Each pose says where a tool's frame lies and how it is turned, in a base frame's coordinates. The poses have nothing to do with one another.
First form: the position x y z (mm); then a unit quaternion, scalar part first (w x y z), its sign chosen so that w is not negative.
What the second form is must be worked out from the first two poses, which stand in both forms.
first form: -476 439 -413 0.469 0.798 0.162 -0.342
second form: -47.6 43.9 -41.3 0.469 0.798 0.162 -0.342
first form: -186 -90 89 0.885 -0.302 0.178 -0.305
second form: -18.6 -9.0 8.9 0.885 -0.302 0.178 -0.305
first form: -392 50 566 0.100 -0.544 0.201 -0.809
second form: -39.2 5.0 56.6 0.100 -0.544 0.201 -0.809
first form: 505 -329 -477 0.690 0.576 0.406 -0.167
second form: 50.5 -32.9 -47.7 0.690 0.576 0.406 -0.167
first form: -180 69 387 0.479 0.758 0.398 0.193
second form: -18.0 6.9 38.7 0.479 0.758 0.398 0.193
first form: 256 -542 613 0.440 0.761 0.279 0.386
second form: 25.6 -54.2 61.3 0.440 0.761 0.279 0.386
